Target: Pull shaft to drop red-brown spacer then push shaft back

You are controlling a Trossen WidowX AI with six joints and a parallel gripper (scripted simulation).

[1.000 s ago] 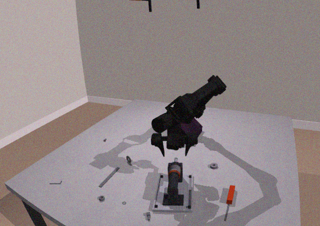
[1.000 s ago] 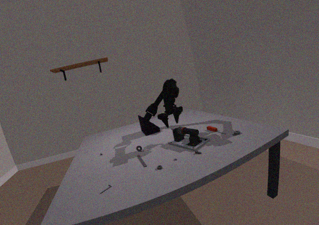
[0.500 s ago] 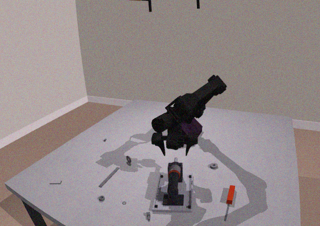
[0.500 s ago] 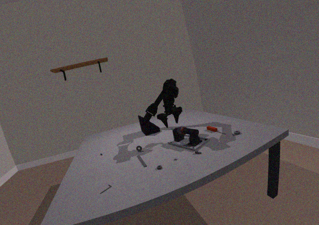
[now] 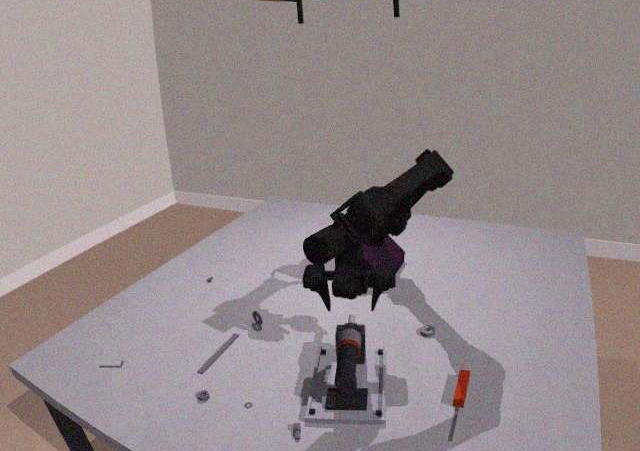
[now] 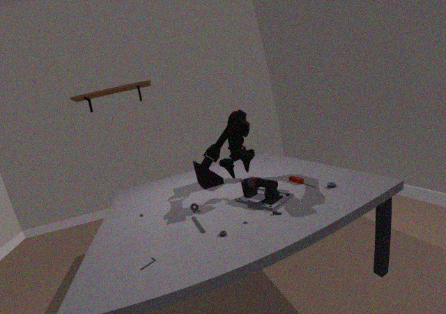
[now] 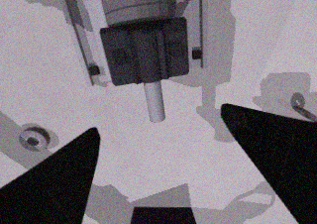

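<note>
My gripper tip is now 70 mm short of the grey shaft, 30 mm above it and 20 mm to the right of it. Round my gripper tip: flat metal bar 290 mm to the right, 110 mm ahead, 100 mm below; then small bolt 280 mm ahead, 100 mm below, 20 mm to the right; then light grey spacer 80 mm ahead, 30 mm below, 20 mm to the left.
</note>
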